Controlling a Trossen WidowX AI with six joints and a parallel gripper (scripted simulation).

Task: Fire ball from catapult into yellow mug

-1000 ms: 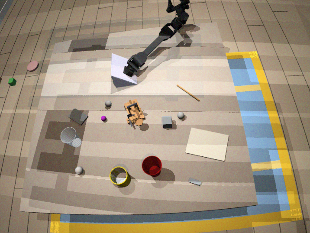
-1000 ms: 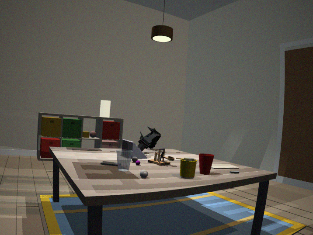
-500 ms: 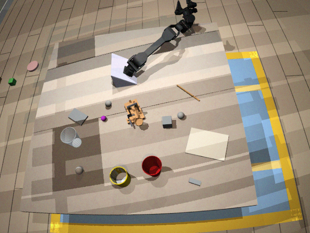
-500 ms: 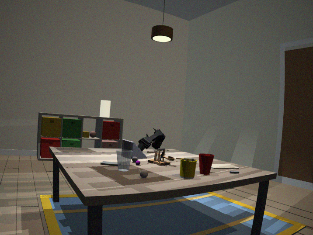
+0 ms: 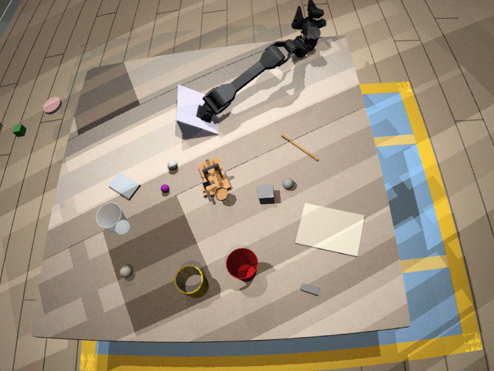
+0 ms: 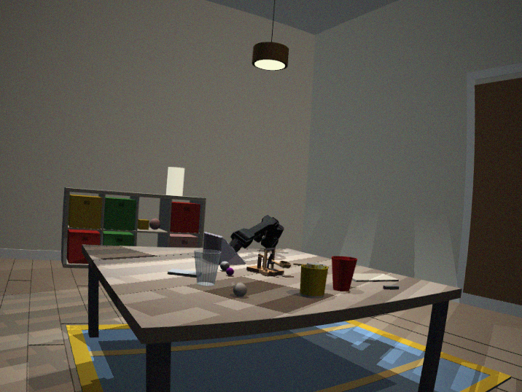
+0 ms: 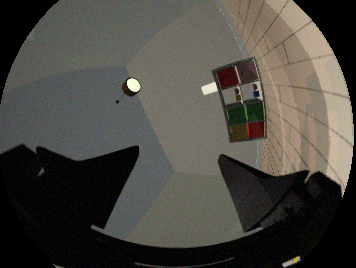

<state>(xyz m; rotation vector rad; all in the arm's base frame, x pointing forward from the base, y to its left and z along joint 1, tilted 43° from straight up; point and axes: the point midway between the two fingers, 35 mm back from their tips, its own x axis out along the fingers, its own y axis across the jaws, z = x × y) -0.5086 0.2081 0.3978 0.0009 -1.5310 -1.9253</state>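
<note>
The wooden catapult lies 850 mm ahead of my gripper tip, 350 mm to the right of it and 110 mm below it. The rest, counted from my gripper tip: purple ball 870 mm ahead, 540 mm to the right, 150 mm below; stick 690 mm ahead, 160 mm below, 40 mm to the right; grey cube 900 mm ahead, 160 mm to the right, 140 mm below.
</note>
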